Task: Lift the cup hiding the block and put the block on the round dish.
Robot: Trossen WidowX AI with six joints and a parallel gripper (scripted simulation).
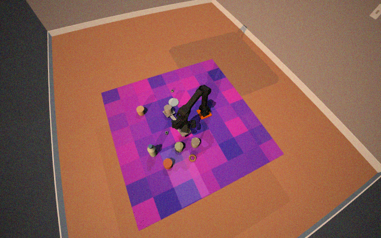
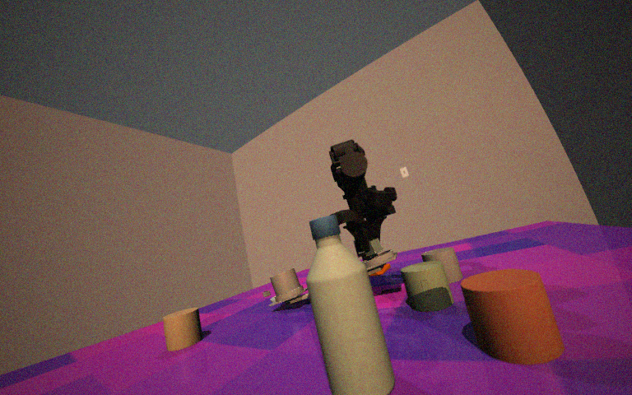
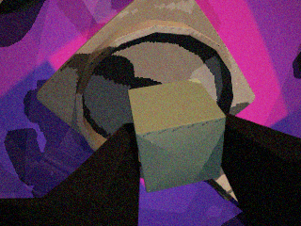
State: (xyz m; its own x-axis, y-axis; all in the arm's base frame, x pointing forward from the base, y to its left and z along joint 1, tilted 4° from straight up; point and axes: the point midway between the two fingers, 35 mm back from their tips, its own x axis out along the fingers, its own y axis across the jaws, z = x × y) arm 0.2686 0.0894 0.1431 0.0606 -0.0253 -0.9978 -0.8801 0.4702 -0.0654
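The taupe cup lies 2 cm ahead of my gripper tip, 28 cm to the right of it and 4 cm below it. Also, from my gripper tip: pale green block: 1 cm above; then green cylinder: 12 cm ahead, 10 cm to the left, 7 cm below; then orange cylinder: 25 cm ahead, 16 cm to the left, 7 cm below.
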